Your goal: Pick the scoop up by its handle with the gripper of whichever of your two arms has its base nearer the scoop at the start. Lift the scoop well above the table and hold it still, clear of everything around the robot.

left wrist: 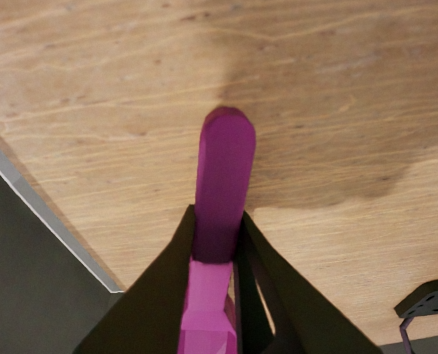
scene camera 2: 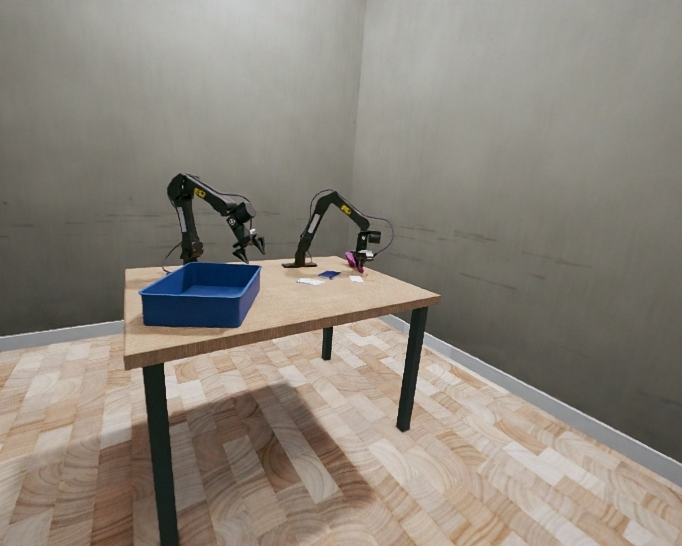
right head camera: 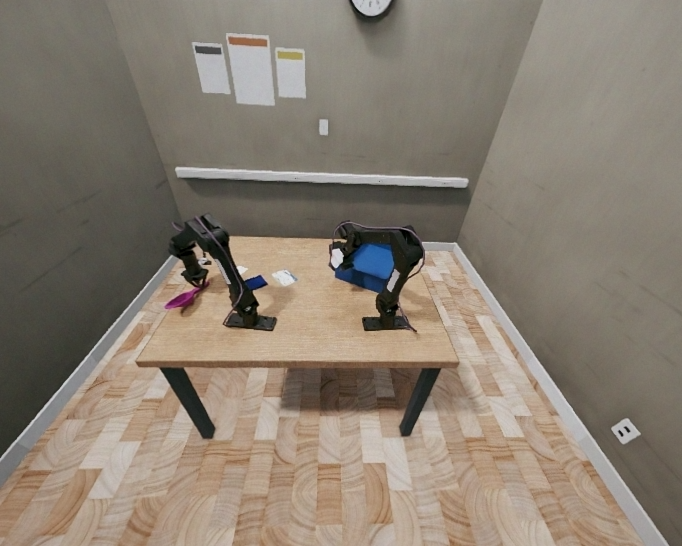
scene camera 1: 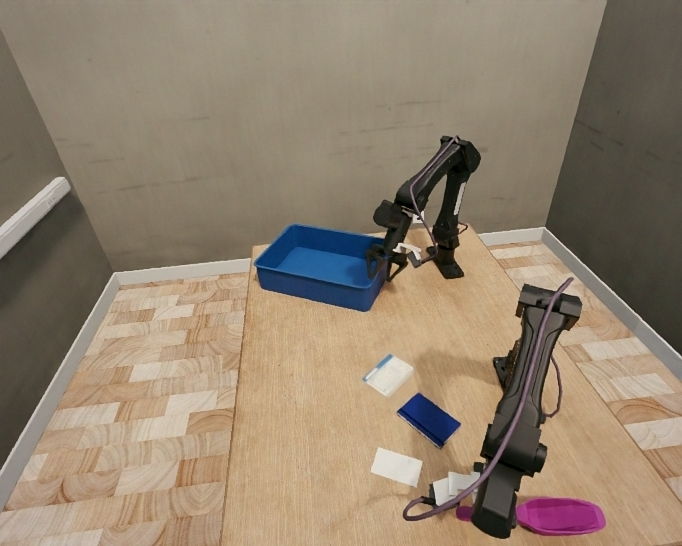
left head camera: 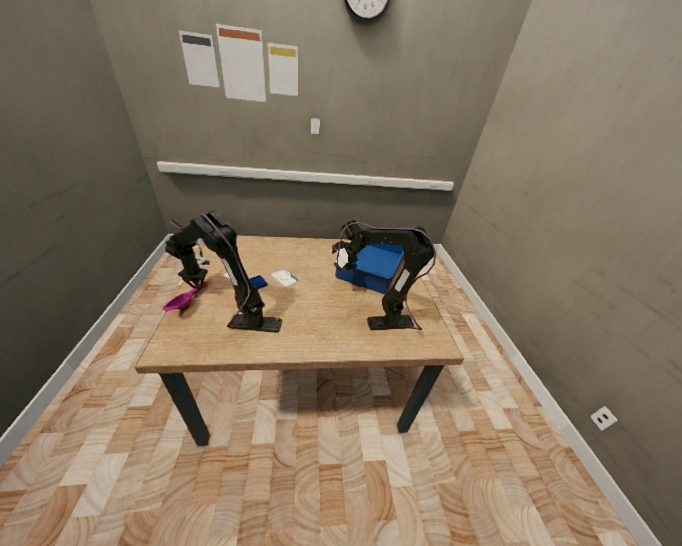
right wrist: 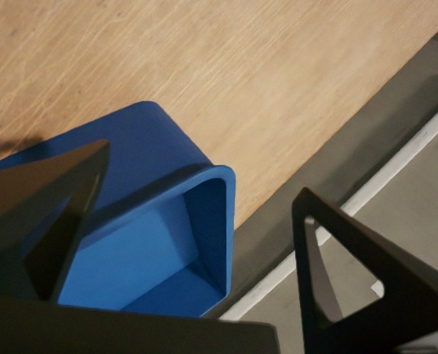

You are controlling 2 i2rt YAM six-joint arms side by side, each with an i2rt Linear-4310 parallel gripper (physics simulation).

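Frame: origin at the left arm's base, x ahead, y left, z up, level; millimetres.
Seen in the pictures: left gripper, between the fingertips: (left wrist: 215, 215) (scene camera 2: 358, 268) (right head camera: 201, 288) (left head camera: 198, 289); right gripper, between the fingertips: (scene camera 2: 256, 259) (scene camera 1: 379, 280) (right wrist: 212, 175); left arm's base, origin of its link: (scene camera 2: 299, 265) (right head camera: 251, 322) (left head camera: 255, 323); right arm's base, origin of its link: (right head camera: 385, 323) (scene camera 1: 444, 262) (left head camera: 390, 323).
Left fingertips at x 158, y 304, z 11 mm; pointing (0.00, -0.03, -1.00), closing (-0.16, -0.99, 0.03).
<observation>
Pixels of each thing's top centre, then the offset from my left fingertips to it. "spot": a spot on its surface instead. Level surfaces: height alone.
- handle end, a spot on its surface: (left wrist: 227, 165) spot: 37 mm ahead, 5 mm right, 9 mm up
- blue bin, centre of its top: (right wrist: 128, 334) (scene camera 1: 325, 252) (scene camera 2: 211, 276) (right head camera: 374, 250) (left head camera: 374, 250) 344 mm ahead, 807 mm right, 90 mm up
- table, height of its surface: 11 mm down
- dark blue flat case, centre of its top: (scene camera 1: 428, 417) (left head camera: 251, 283) (right head camera: 251, 283) (scene camera 2: 329, 273) 76 mm ahead, 217 mm right, 0 mm up
- blue packet, centre of its top: (scene camera 1: 389, 374) (scene camera 2: 310, 281) (left head camera: 284, 277) (right head camera: 284, 277) 158 mm ahead, 356 mm right, 10 mm down
- white card, centre of its top: (scene camera 1: 396, 466) 161 mm ahead, 104 mm right, 10 mm down
The magenta scoop (left head camera: 180, 299) (right head camera: 183, 299) (scene camera 1: 560, 516) (scene camera 2: 350, 259) is at the left of the table in both head views, its bowl toward the table's left edge. My left gripper (left head camera: 196, 285) (left wrist: 215, 215) points down and is shut on the scoop's handle; the handle end (left wrist: 227, 165) sticks out beyond the fingertips in the left wrist view. The scoop is low over the table; whether it touches the wood I cannot tell. My right gripper (scene camera 1: 381, 278) (scene camera 2: 255, 257) (right wrist: 212, 175) is open and empty, above the near corner of the blue bin.
A blue bin (left head camera: 364, 279) (scene camera 1: 312, 291) (scene camera 2: 193, 311) (right wrist: 135, 135) stands on the table (left head camera: 301, 346) by the right arm. A dark blue flat case (left head camera: 257, 282) (scene camera 1: 427, 419), a white and blue packet (left head camera: 284, 277) (scene camera 1: 389, 375) and a white card (scene camera 1: 397, 466) lie between the arms and the left gripper.
</observation>
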